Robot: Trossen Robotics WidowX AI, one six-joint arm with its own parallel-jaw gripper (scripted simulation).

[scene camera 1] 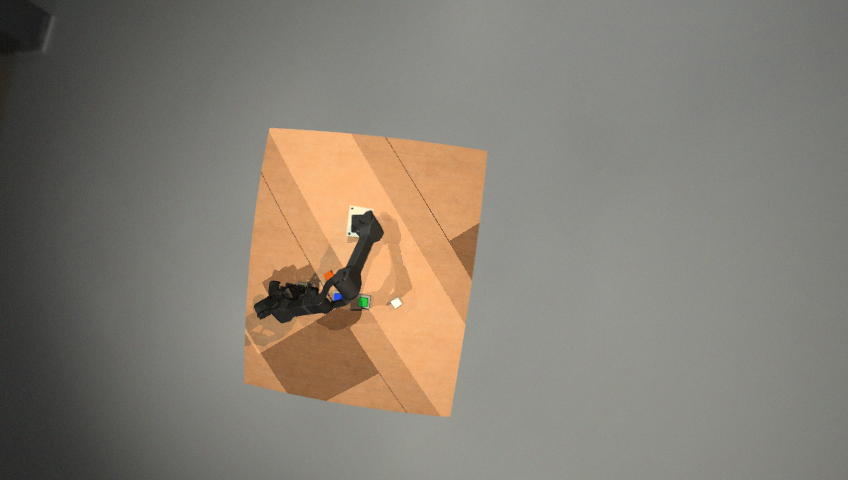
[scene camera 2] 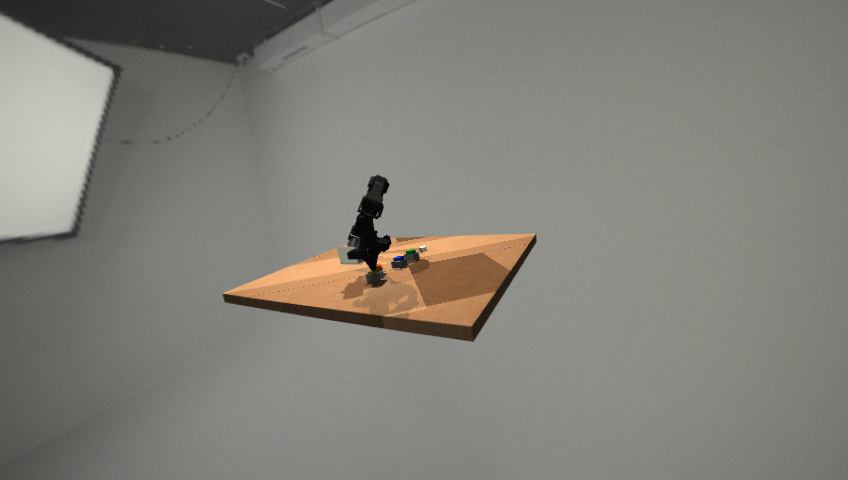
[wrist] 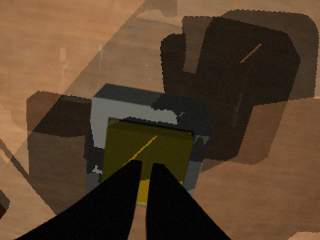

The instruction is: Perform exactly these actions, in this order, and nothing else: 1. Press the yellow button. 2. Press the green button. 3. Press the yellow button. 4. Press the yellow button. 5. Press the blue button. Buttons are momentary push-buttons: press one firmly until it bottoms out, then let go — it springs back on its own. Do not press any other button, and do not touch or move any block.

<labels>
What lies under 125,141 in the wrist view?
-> A yellow button.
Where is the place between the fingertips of my gripper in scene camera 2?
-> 373,270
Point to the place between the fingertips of my gripper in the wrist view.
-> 145,172
</labels>
